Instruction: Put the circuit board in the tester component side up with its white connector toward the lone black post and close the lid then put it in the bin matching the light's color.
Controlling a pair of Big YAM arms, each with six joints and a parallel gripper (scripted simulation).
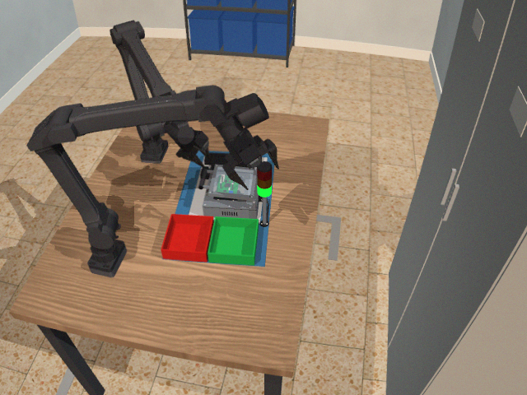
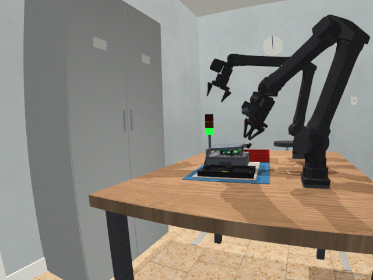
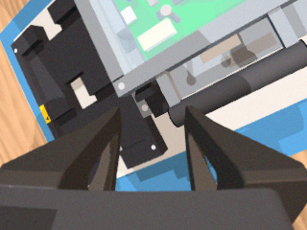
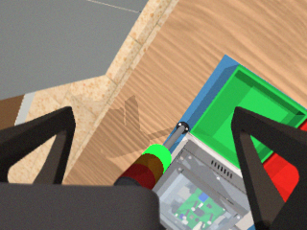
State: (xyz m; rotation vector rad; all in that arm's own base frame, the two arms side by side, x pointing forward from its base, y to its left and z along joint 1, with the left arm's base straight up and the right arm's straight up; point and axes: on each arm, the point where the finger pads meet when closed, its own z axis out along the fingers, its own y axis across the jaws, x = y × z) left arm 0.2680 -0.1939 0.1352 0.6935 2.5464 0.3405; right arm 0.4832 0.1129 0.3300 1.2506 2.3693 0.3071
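Observation:
My left hand is 2 cm short of the black hook, 2 cm to the right of it and 6 cm above it. Also, from my left hand: green circuit board: 8 cm ahead, 4 cm to the right, 7 cm below; red bin: 2 cm behind, 24 cm to the right, 13 cm below; clear lid: 8 cm ahead, 4 cm to the right, 5 cm below.

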